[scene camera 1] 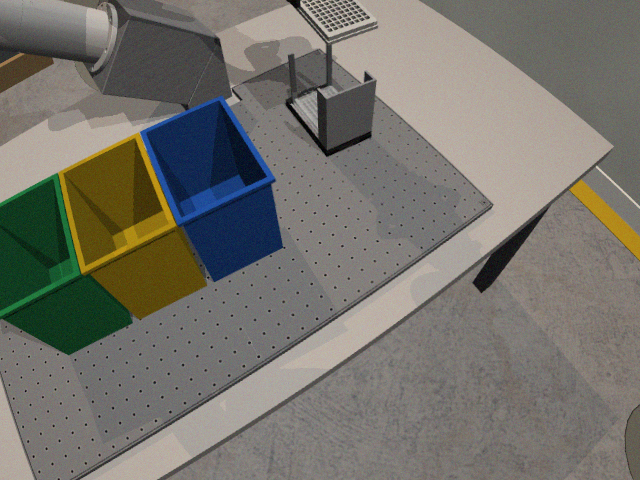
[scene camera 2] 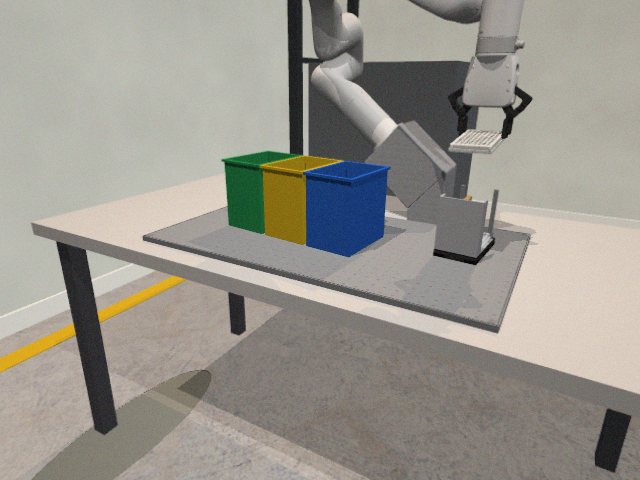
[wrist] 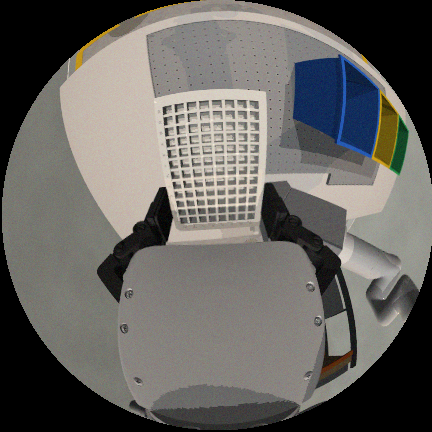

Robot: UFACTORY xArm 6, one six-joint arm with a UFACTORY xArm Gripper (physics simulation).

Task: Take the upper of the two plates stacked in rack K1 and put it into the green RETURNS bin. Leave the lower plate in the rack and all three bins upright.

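Frame: origin at the arm's base, x ahead, y left, z up, level; millimetres.
Where they show: gripper, fingertip midpoint: (scene camera 2: pixel 482 136) (wrist: pixel 215 196); arm's base, origin of the base link: (scene camera 1: pixel 102 38) (scene camera 2: pixel 389 140) (wrist: pixel 334 244).
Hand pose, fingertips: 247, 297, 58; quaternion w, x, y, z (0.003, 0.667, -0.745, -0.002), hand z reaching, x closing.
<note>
Things, the pixels of their top centre, and the offset from my fingertips, as dx, dy, dz.
- upper plate, middle of its top: (wrist: pixel 213 173) (scene camera 2: pixel 479 132) +30, -3, +12
- Rack K1, middle of its top: (scene camera 1: pixel 326 63) (scene camera 2: pixel 472 192) +18, -2, -121
- lower plate, middle of its top: (scene camera 1: pixel 329 110) (scene camera 2: pixel 465 237) +28, -3, -226
- green RETURNS bin, middle of its top: (scene camera 1: pixel 25 240) (scene camera 2: pixel 263 157) (wrist: pixel 401 147) +73, -533, -81
- yellow bin, middle of its top: (scene camera 1: pixel 110 196) (scene camera 2: pixel 303 162) (wrist: pixel 388 132) +89, -402, -81
- blue bin, middle of its top: (scene camera 1: pixel 201 152) (wrist: pixel 363 109) (scene camera 2: pixel 348 169) +105, -271, -81
My gripper (scene camera 2: pixel 483 132) (wrist: pixel 215 196) is shut on the upper plate (scene camera 1: pixel 338 15) (scene camera 2: pixel 475 140) (wrist: pixel 215 160), a white gridded plate, held roughly level high above the rack. Rack K1 (scene camera 1: pixel 348 116) (scene camera 2: pixel 460 227) stands on the perforated board, with grey walls and a black base. The lower plate (scene camera 1: pixel 310 106) (scene camera 2: pixel 486 241) shows white, low inside it. The rack is hidden in the wrist view. The green RETURNS bin (scene camera 1: pixel 67 317) (scene camera 2: pixel 245 196) (wrist: pixel 402 150) stands upright at the far end of the bin row, away from the rack, partly cut off in scene camera 1.
The yellow bin (scene camera 1: pixel 155 279) (scene camera 2: pixel 284 201) (wrist: pixel 386 130) and blue bin (scene camera 1: pixel 237 222) (scene camera 2: pixel 343 211) (wrist: pixel 317 100) stand upright between the green bin and rack; blue is nearest the rack. A grey angular housing (scene camera 1: pixel 165 56) (scene camera 2: pixel 413 165) (wrist: pixel 317 215) stands behind the bins.
</note>
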